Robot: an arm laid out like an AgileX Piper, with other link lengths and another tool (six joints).
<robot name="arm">
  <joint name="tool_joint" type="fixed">
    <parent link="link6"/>
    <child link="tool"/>
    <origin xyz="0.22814 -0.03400 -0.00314" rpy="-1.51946 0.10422 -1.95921"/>
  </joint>
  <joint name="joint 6" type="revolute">
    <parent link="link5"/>
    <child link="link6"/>
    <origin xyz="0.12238 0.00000 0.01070"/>
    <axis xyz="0.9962 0 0.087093"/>
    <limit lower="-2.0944" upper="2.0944"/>
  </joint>
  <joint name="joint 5" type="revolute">
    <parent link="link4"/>
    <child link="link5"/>
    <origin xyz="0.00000 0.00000 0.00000"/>
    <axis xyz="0 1 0"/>
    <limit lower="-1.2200" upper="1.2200"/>
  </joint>
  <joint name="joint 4" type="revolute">
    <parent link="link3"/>
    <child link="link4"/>
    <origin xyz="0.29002 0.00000 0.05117"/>
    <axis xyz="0.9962 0 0.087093"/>
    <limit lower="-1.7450" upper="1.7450"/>
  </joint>
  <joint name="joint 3" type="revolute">
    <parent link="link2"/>
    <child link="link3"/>
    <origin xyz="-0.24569 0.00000 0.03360"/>
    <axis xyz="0 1 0"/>
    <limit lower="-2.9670" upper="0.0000"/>
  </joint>
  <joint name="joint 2" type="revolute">
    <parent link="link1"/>
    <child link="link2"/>
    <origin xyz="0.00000 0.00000 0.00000"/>
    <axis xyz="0 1 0"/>
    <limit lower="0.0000" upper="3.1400"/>
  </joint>
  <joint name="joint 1" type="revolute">
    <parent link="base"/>
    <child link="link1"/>
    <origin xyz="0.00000 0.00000 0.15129"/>
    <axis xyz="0 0 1"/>
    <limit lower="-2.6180" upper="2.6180"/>
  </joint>
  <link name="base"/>
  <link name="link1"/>
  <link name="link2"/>
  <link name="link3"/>
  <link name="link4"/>
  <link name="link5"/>
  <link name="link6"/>
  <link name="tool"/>
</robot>
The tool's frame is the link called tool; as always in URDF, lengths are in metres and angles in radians.
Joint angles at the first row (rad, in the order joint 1, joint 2, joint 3, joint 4, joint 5, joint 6):
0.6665 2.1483 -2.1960 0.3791 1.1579 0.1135
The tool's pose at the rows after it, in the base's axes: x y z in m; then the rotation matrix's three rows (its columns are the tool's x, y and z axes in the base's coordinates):
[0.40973 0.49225 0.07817], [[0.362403 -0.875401 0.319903], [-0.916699 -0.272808 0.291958], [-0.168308 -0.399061 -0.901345]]
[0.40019 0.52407 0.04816], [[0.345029 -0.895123 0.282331], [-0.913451 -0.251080 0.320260], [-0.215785 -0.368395 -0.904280]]
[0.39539 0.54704 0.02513], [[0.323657 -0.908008 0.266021], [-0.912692 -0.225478 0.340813], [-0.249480 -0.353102 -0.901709]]
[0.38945 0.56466 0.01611], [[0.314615 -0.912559 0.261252], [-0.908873 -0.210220 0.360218], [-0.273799 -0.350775 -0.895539]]
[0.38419 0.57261 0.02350], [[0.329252 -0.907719 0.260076], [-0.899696 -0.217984 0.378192], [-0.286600 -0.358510 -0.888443]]
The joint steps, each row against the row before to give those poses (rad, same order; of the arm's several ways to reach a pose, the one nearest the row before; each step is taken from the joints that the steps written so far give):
0.0434 0.0996 -0.0510 0.0494 -0.0600 0.0067
0.0322 0.0817 -0.0159 0.0443 -0.0692 0.0186
0.0249 0.0567 -0.0008 0.0309 -0.0702 0.0119
0.0232 0.0273 0.0000 0.0190 -0.0478 0.0088
0.0092 -0.0013 -0.0108 0.0123 0.0009 -0.0081

